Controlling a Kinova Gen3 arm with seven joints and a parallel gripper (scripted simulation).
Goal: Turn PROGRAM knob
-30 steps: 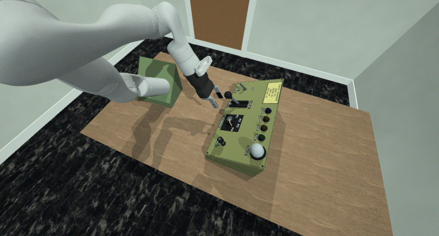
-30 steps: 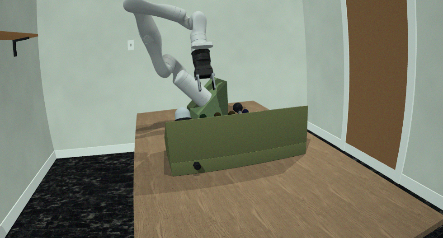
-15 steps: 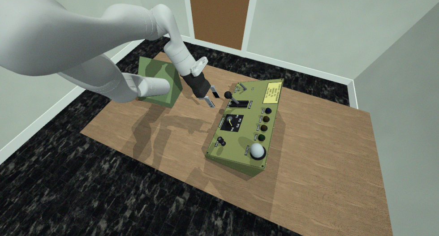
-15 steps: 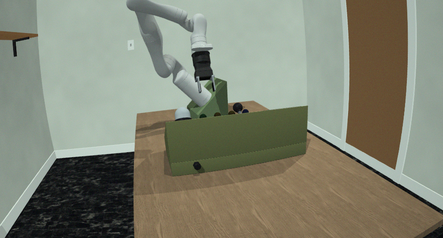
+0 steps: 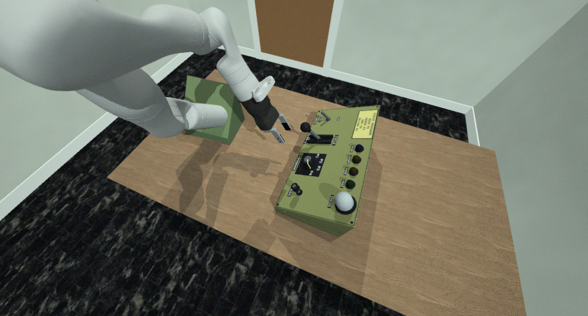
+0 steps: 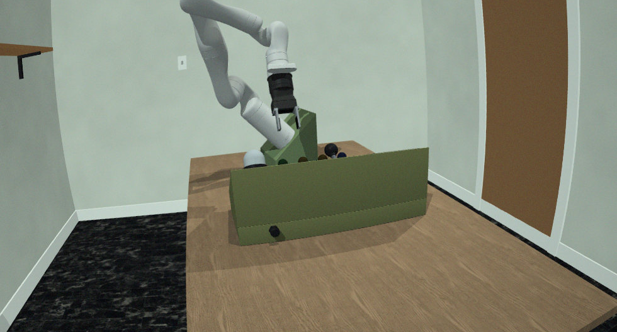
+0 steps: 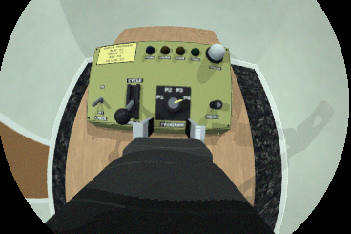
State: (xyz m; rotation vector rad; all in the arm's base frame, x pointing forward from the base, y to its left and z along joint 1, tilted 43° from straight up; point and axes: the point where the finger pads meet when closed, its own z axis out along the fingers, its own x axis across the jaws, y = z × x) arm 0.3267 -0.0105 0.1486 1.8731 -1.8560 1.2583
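The program knob is 100 mm ahead of my hand, 40 mm to the right of it and 110 mm below it. Also, from my hand: black ball-topped lever: 90 mm ahead, 100 mm to the left, 100 mm below; then olive console: 140 mm ahead, 30 mm to the left, 140 mm below; then black toggle switch: 80 mm ahead, 140 mm to the right, 110 mm below.
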